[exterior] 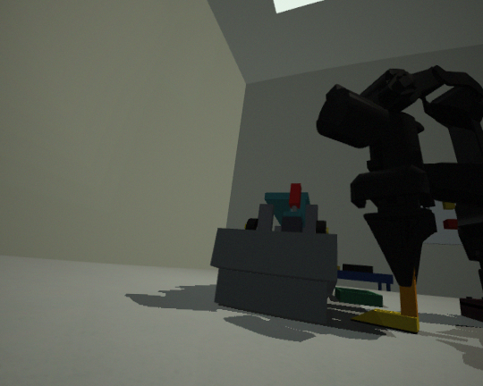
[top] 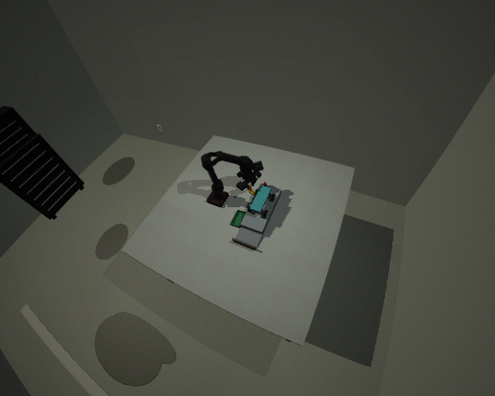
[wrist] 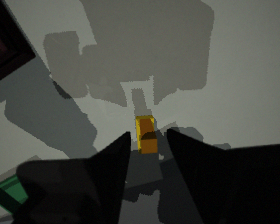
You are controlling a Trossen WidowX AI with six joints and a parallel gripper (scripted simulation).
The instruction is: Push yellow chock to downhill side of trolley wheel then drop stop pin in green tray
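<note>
The yellow chock is 2 cm below my gripper tip, 2 cm ahead of it and 1 cm to the right of it. Also, from my gripper tip: red-headed stop pin (13 cm ahead, 9 cm above, 1 cm to the right); then grey ramp block (15 cm ahead, 13 cm to the right); then teal trolley (15 cm ahead, 13 cm to the right, 7 cm above).
</note>
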